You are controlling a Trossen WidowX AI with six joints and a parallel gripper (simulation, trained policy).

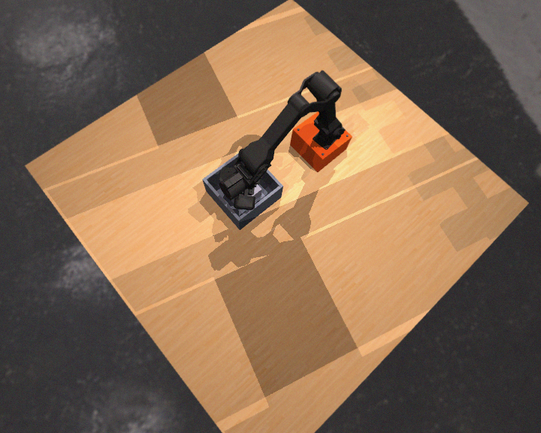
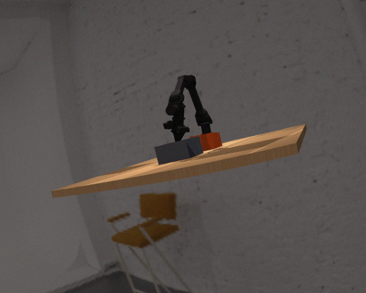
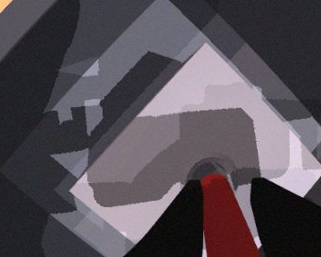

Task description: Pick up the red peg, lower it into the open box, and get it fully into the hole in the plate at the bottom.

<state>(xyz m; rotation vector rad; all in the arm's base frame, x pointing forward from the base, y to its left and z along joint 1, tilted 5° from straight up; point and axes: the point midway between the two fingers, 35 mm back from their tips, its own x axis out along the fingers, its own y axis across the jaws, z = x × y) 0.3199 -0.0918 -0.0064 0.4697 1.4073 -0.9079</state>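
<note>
My gripper tip is 20 mm below the red peg and 10 mm to the right of it. From my gripper tip the other things lie so: pale grey plate (40 mm below); then dark grey box (60 mm below).
</note>
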